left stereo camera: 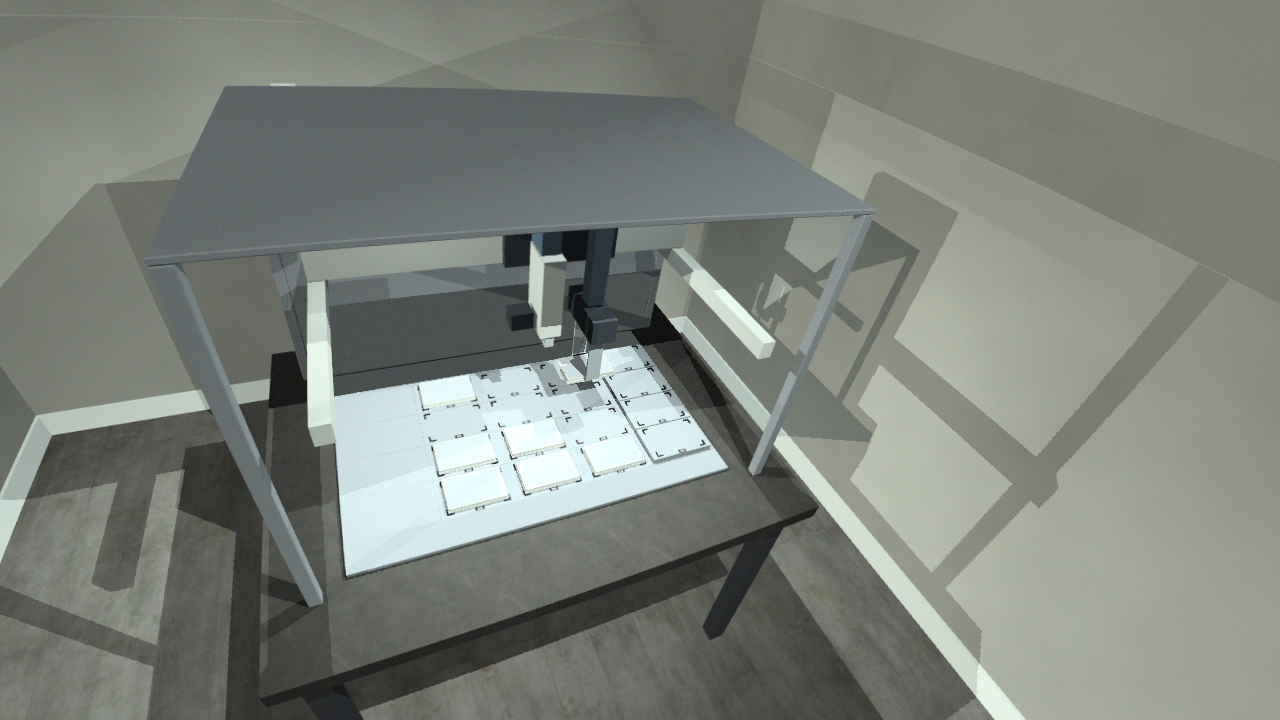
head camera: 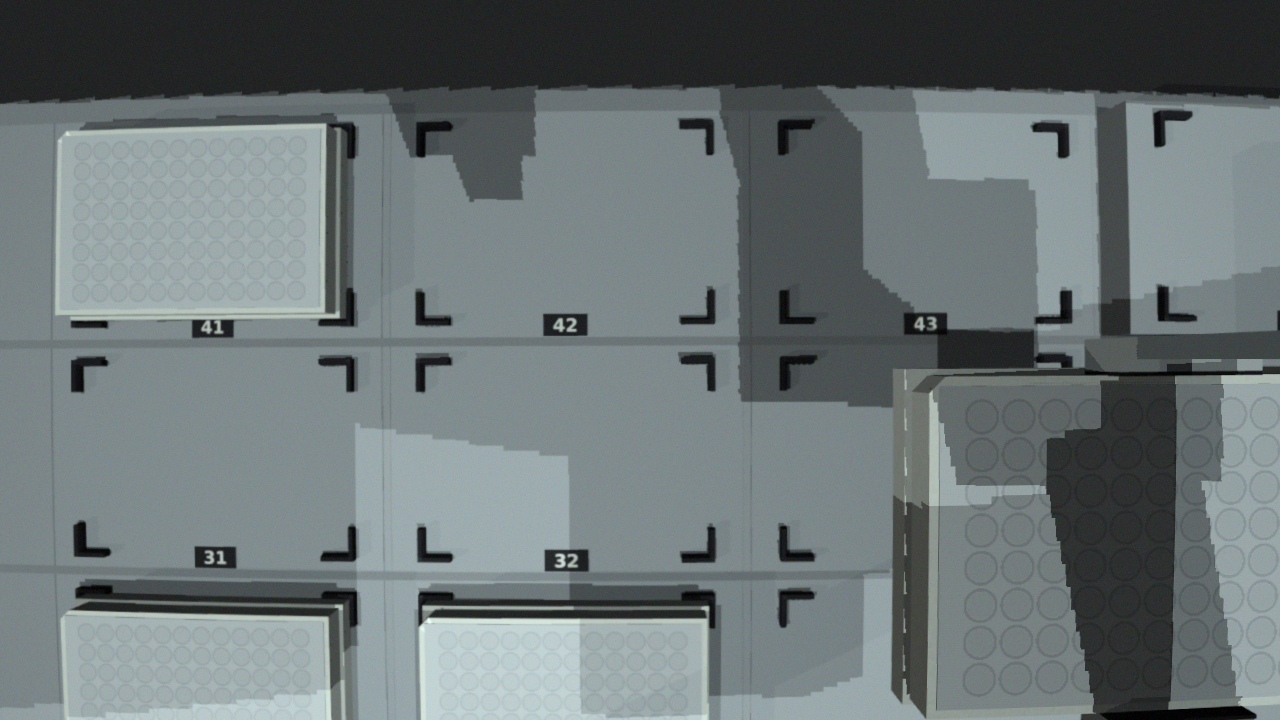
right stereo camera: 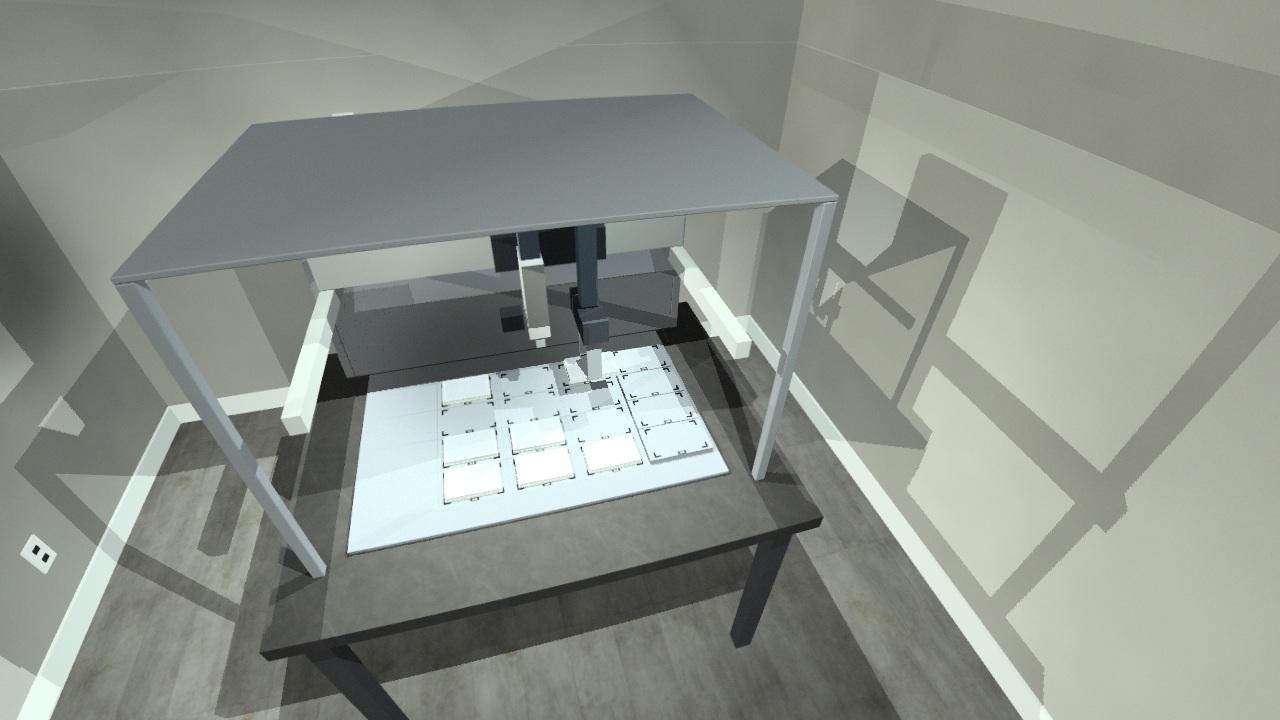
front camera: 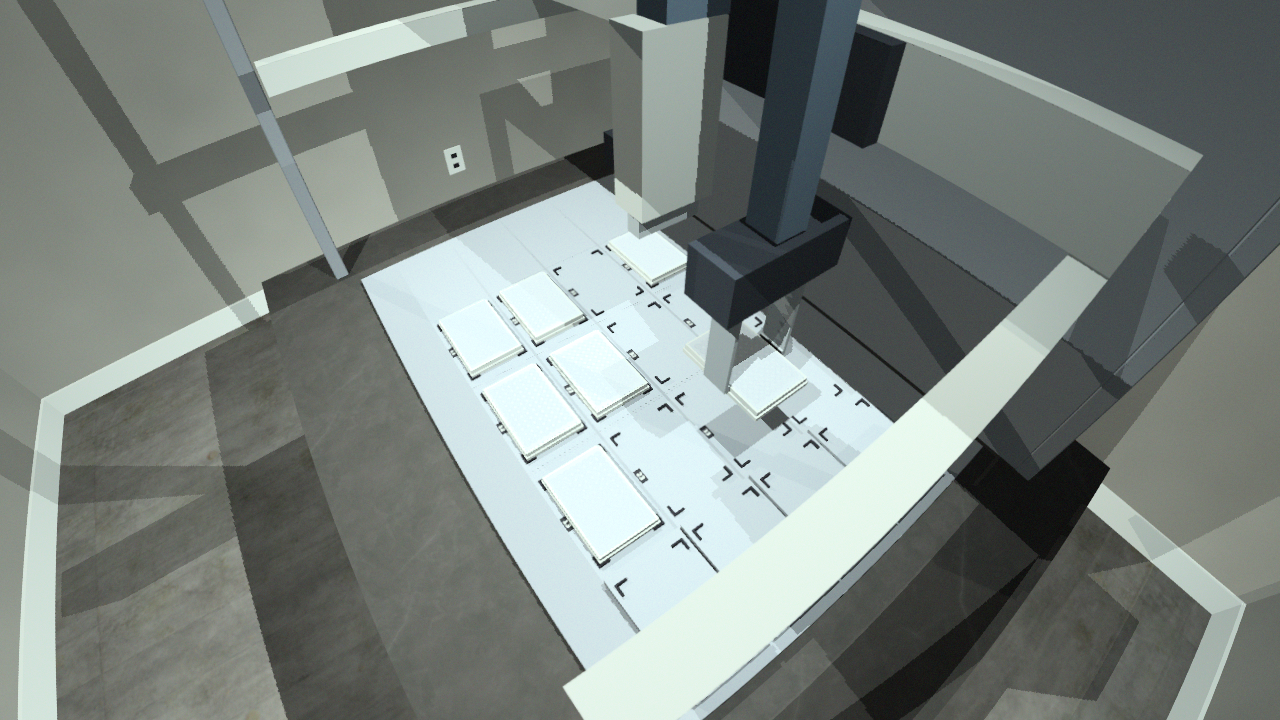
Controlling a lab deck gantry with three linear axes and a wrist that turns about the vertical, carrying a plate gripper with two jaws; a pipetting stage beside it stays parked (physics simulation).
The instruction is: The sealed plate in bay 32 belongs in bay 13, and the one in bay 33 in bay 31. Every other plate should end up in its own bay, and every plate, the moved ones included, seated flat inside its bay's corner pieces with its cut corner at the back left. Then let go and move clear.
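Seen in the pictures: gripper, between the fingertips: point(left stereo camera: 585, 366) point(head camera: 1151, 535) point(right stereo camera: 590, 366) point(front camera: 744, 363); robot's base, origin of its link: point(left stereo camera: 448, 514) point(right stereo camera: 445, 503) point(front camera: 439, 326).
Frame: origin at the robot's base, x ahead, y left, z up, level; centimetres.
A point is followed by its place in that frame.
Observation:
My gripper point(front camera: 754, 368) {y 25.7, x 39.2, z 10.7 cm} point(head camera: 1179, 537) {y 25.7, x 39.2, z 10.7 cm} point(left stereo camera: 587, 365) {y 25.7, x 39.2, z 10.7 cm} point(right stereo camera: 588, 363) {y 25.7, x 39.2, z 10.7 cm} is shut on a pale sealed plate point(front camera: 771, 379) {y 26.1, x 43.1, z 11.4 cm} point(head camera: 993, 573) {y 25.1, x 34.6, z 11.4 cm} point(left stereo camera: 572, 370) {y 24.4, x 35.3, z 11.4 cm} point(right stereo camera: 573, 372) {y 23.8, x 34.3, z 11.4 cm}, held level above the deck, over the right side of bay 33. Its back left corner looks cut in the head view. It covers most of bay 33, whose left corner pieces show. Bay 31 point(head camera: 214, 456) {y 25.8, x 6.4, z 0.0 cm} is empty, with its four corner pieces visible. Bay 32 point(head camera: 501, 501) {y 23.8, x 19.8, z 0.0 cm} is empty too. A sealed plate point(front camera: 600, 501) {y 4.2, x 39.7, z 1.4 cm} point(left stereo camera: 613, 455) {y 3.4, x 38.7, z 1.5 cm} point(right stereo camera: 612, 453) {y 3.7, x 39.4, z 1.4 cm} sits in bay 13 and looks flat; its cut corner is too small to tell.
Plates stand in bays 41 point(head camera: 192, 219) {y 36.4, x 6.6, z 1.4 cm} point(front camera: 648, 255) {y 35.5, x 7.5, z 1.4 cm}, 21 point(head camera: 196, 662) {y 16.9, x 6.6, z 1.4 cm} point(front camera: 541, 307) {y 14.6, x 7.6, z 1.4 cm}, 22 point(head camera: 501, 671) {y 16.8, x 20.2, z 1.4 cm} point(front camera: 597, 371) {y 14.7, x 23.3, z 1.4 cm}, 11 point(front camera: 479, 335) {y 4.2, x 7.1, z 1.4 cm} and 12 point(front camera: 532, 411) {y 4.1, x 23.9, z 1.4 cm}. A raised column of bays point(left stereo camera: 673, 440) {y 3.4, x 55.1, z 1.5 cm} point(right stereo camera: 677, 438) {y 4.1, x 56.0, z 1.5 cm} runs along the right. The pipetting stage point(front camera: 671, 125) point(left stereo camera: 546, 295) hangs left of the gripper.

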